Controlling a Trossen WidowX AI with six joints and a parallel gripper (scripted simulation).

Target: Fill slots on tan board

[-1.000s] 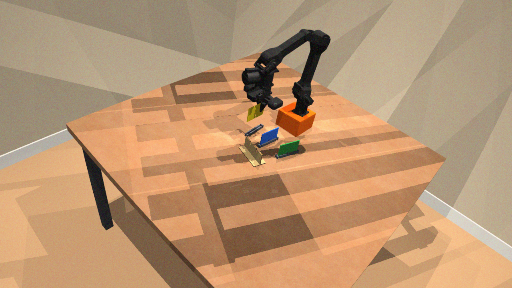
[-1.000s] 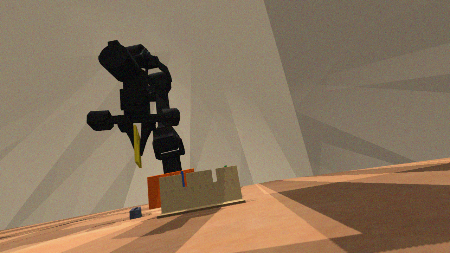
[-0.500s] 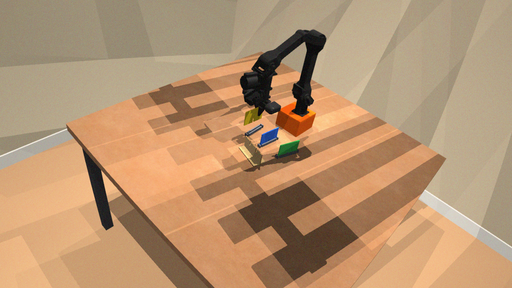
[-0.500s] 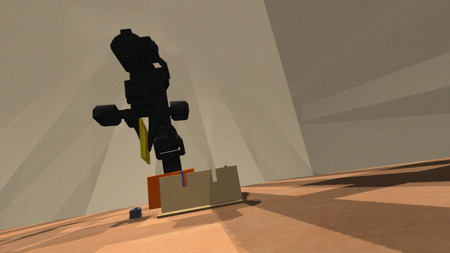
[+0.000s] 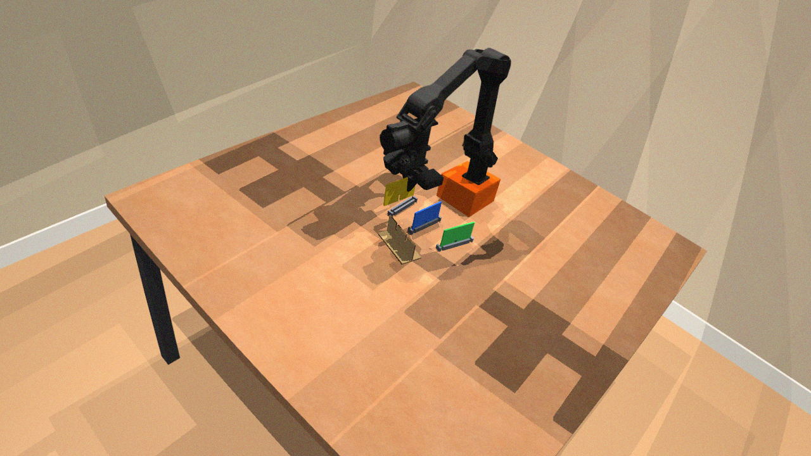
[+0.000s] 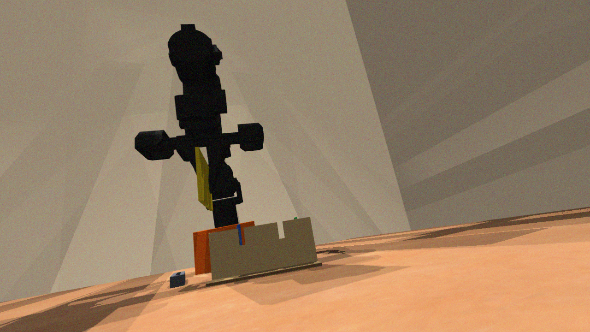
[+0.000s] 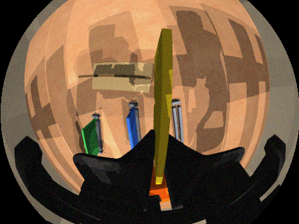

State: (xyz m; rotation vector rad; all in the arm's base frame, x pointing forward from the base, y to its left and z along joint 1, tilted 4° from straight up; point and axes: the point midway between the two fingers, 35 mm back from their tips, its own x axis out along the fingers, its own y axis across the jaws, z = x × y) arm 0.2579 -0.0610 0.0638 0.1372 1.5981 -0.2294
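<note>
The tan board lies 100 mm below my gripper tip, 70 mm ahead of it and 50 mm to the left of it. Round my gripper tip: blue board 90 mm below, 50 mm to the left, 40 mm behind; green board 150 mm to the left, 90 mm below, 50 mm behind; yellow board 30 mm ahead, 10 mm to the right.
</note>
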